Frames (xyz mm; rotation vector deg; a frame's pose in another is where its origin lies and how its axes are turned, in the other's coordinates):
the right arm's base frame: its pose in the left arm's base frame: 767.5 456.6 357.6 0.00 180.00 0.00
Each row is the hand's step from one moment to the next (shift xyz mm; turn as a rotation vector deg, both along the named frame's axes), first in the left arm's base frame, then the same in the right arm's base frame.
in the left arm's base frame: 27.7 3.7 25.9 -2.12 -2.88 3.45
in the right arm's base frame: -27.7 3.7 -25.9 2.12 -2.88 -3.45
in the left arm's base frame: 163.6 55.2 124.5 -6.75 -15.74 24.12
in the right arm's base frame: -163.6 55.2 -124.5 6.75 -15.74 -24.12
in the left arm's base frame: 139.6 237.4 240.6 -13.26 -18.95 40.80
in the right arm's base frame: -139.6 237.4 -240.6 13.26 -18.95 -40.80
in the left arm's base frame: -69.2 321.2 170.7 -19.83 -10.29 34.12
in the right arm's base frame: 69.2 321.2 -170.7 19.83 -10.29 -34.12
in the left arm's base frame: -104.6 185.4 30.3 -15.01 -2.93 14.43
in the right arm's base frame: 104.6 185.4 -30.3 15.01 -2.93 -14.43
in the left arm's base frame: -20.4 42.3 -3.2 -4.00 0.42 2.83
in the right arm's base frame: 20.4 42.3 3.2 4.00 0.42 -2.83
